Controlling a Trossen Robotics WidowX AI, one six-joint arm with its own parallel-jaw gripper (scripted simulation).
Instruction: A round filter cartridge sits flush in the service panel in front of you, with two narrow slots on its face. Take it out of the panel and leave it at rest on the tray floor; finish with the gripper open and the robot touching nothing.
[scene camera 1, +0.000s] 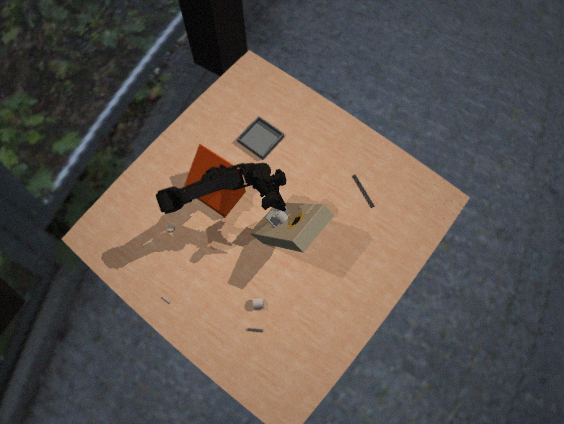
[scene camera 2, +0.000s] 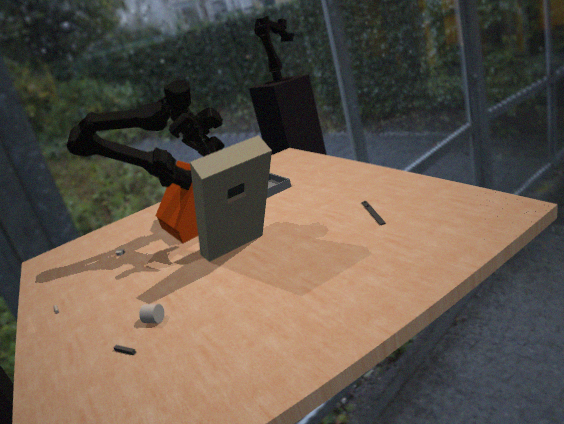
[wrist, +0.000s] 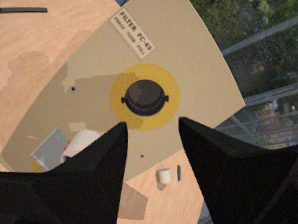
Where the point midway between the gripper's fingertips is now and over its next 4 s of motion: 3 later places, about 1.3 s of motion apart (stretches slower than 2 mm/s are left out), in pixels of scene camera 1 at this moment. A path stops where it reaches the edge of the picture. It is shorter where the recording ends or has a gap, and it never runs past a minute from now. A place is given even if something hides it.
The gripper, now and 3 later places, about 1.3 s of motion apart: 285, 208; 275, 208; 280, 215; 279, 196
